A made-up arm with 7 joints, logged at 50 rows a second.
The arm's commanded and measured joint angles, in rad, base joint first. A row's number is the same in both.
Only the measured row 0 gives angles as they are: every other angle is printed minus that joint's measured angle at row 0.
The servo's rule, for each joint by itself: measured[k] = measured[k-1] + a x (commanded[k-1-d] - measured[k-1]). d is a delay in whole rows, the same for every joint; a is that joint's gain. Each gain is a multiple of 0.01, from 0.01 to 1. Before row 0 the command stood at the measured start. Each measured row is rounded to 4 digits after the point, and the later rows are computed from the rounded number. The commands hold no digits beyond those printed.
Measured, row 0:
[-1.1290 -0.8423 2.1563 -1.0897 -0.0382 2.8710 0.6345]
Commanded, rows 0 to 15:
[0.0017 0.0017 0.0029 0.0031 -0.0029 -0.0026 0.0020]
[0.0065 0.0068 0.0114 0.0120 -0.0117 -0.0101 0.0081]
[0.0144 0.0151 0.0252 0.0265 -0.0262 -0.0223 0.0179]
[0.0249 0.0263 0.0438 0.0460 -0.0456 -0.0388 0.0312]
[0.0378 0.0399 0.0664 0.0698 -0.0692 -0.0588 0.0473]
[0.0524 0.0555 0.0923 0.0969 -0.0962 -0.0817 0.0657]
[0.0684 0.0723 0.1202 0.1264 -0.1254 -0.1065 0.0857]
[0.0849 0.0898 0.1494 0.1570 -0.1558 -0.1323 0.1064]
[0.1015 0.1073 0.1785 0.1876 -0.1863 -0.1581 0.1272]
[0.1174 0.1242 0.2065 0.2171 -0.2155 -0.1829 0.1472]
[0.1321 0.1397 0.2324 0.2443 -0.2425 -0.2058 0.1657]
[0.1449 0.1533 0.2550 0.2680 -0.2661 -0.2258 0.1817]
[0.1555 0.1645 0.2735 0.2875 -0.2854 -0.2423 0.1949]
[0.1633 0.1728 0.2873 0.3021 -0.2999 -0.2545 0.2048]
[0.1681 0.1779 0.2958 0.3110 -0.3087 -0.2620 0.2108]
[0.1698 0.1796 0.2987 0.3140 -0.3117 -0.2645 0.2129]
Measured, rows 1 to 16:
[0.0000 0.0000 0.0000 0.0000 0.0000 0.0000 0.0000]
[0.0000 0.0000 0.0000 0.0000 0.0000 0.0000 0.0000]
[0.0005 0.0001 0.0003 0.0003 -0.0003 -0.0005 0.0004]
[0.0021 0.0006 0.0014 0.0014 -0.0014 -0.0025 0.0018]
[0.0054 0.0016 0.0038 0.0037 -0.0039 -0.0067 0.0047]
[0.0107 0.0033 0.0078 0.0075 -0.0081 -0.0134 0.0095]
[0.0180 0.0059 0.0137 0.0131 -0.0142 -0.0229 0.0163]
[0.0273 0.0094 0.0216 0.0206 -0.0224 -0.0352 0.0252]
[0.0384 0.0138 0.0315 0.0301 -0.0327 -0.0502 0.0361]
[0.0510 0.0191 0.0433 0.0415 -0.0450 -0.0674 0.0488]
[0.0646 0.0253 0.0568 0.0546 -0.0591 -0.0864 0.0629]
[0.0789 0.0322 0.0718 0.0692 -0.0747 -0.1067 0.0781]
[0.0933 0.0397 0.0879 0.0850 -0.0915 -0.1275 0.0939]
[0.1072 0.0477 0.1046 0.1015 -0.1090 -0.1481 0.1097]
[0.1202 0.0559 0.1215 0.1182 -0.1266 -0.1679 0.1250]
[0.1318 0.0641 0.1381 0.1348 -0.1439 -0.1861 0.1394]
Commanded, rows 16 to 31:
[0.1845 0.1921 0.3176 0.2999 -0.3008 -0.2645 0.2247]
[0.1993 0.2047 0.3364 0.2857 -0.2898 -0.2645 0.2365]
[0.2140 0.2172 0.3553 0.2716 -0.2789 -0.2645 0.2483]
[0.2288 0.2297 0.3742 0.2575 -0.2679 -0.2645 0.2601]
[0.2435 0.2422 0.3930 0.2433 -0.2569 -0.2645 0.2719]
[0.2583 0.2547 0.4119 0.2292 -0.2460 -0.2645 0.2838]
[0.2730 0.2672 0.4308 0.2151 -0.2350 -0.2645 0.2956]
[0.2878 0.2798 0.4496 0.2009 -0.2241 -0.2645 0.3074]
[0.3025 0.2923 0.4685 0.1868 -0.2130 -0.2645 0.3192]
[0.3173 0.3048 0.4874 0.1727 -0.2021 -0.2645 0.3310]
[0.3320 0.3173 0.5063 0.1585 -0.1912 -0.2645 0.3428]
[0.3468 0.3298 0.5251 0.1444 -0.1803 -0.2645 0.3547]
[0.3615 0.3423 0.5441 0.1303 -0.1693 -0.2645 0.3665]
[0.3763 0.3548 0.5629 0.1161 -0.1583 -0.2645 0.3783]
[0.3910 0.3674 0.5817 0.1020 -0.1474 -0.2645 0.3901]
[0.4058 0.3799 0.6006 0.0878 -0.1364 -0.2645 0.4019]
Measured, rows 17 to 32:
[0.1416 0.0721 0.1539 0.1507 -0.1604 -0.2020 0.1523]
[0.1492 0.0796 0.1684 0.1654 -0.1755 -0.2151 0.1632]
[0.1587 0.0875 0.1833 0.1775 -0.1880 -0.2255 0.1743]
[0.1697 0.0957 0.1986 0.1872 -0.1982 -0.2337 0.1855]
[0.1817 0.1042 0.2143 0.1948 -0.2063 -0.2402 0.1968]
[0.1944 0.1130 0.2303 0.2004 -0.2125 -0.2453 0.2082]
[0.2077 0.1220 0.2466 0.2043 -0.2169 -0.2493 0.2197]
[0.2214 0.1313 0.2631 0.2065 -0.2198 -0.2525 0.2312]
[0.2353 0.1408 0.2799 0.2073 -0.2213 -0.2550 0.2428]
[0.2495 0.1505 0.2969 0.2067 -0.2216 -0.2570 0.2544]
[0.2638 0.1604 0.3141 0.2049 -0.2207 -0.2586 0.2661]
[0.2782 0.1705 0.3314 0.2020 -0.2188 -0.2598 0.2778]
[0.2927 0.1808 0.3489 0.1981 -0.2160 -0.2608 0.2895]
[0.3073 0.1912 0.3665 0.1933 -0.2124 -0.2616 0.3012]
[0.3219 0.2018 0.3843 0.1876 -0.2081 -0.2622 0.3130]
[0.3366 0.2125 0.4022 0.1812 -0.2031 -0.2627 0.3248]

